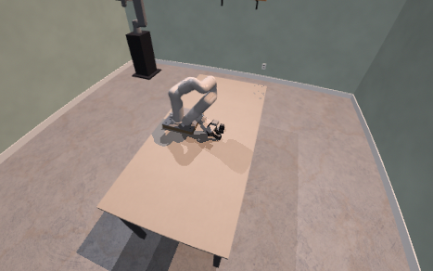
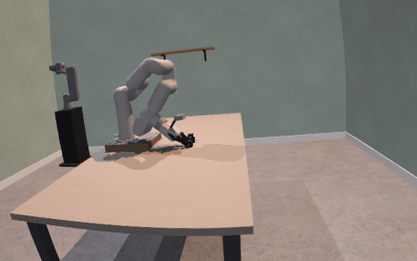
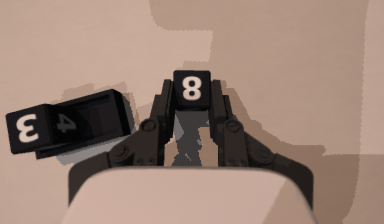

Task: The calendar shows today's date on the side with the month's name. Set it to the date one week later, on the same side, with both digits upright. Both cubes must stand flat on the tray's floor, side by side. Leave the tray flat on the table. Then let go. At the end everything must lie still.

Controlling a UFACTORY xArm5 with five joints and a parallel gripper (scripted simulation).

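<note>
The black cube is 20 mm ahead of my hand and 10 mm below it. Also, from my hand: black calendar tray 100 mm to the left, 20 mm below.
</note>
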